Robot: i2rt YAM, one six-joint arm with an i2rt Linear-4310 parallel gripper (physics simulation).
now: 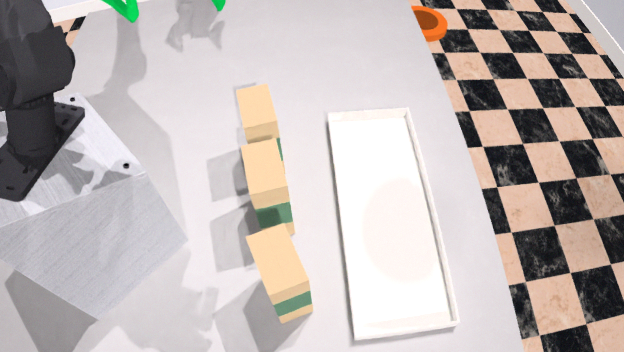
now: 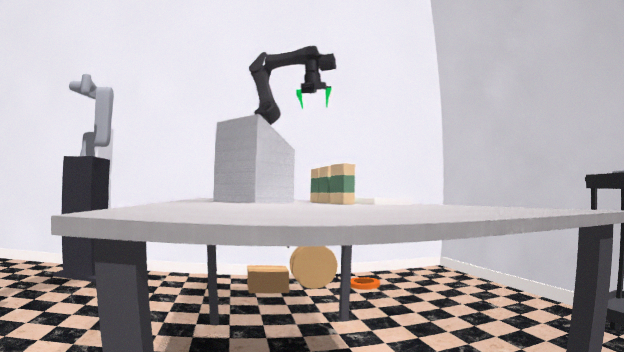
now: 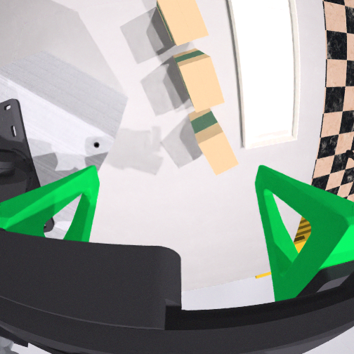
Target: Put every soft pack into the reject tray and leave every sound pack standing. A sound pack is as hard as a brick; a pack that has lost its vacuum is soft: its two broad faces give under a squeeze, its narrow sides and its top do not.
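Frame: origin at the arm's base, x ahead, y left, z up, level; centimetres.
Where they show: gripper, fingertip midpoint: (image 1: 176, 13) (image 2: 314, 107); arm's base at its link origin: (image 1: 34, 147) (image 2: 255, 135).
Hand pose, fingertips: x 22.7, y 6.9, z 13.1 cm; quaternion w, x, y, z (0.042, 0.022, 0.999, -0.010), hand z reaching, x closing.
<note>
Each offset is from my fingertips to the top centre of the thing.
Three tan packs with green bands stand upright in a row: the far pack @[dx +4.5, dy +9.9, dz -23.8 cm] (image 1: 257, 107) (image 3: 182, 20), the middle pack @[dx +7.1, dy -1.0, dz -23.8 cm] (image 1: 265, 167) (image 3: 202, 82) and the near pack @[dx +9.2, dy -14.5, dz -23.8 cm] (image 1: 280, 260) (image 2: 343, 184) (image 3: 220, 157). All three look alike; which are soft does not show. The white reject tray @[dx +23.8, dy -0.2, dz -35.6 cm] (image 1: 367, 115) (image 2: 381, 201) (image 3: 295, 100) lies to their right and is empty. My gripper (image 1: 176, 14) (image 2: 314, 107) (image 3: 176, 173) is open, with nothing between its green fingers. It hangs high above the table, well clear of the pack tops.
The grey arm pedestal (image 1: 100, 250) (image 2: 235, 160) (image 3: 95, 100) stands left of the packs on the table (image 2: 300, 232). An orange ring (image 1: 440, 31) (image 2: 365, 287) lies on the floor. A brown box (image 2: 268, 280) and a round tan object (image 2: 314, 266) show under the table.
</note>
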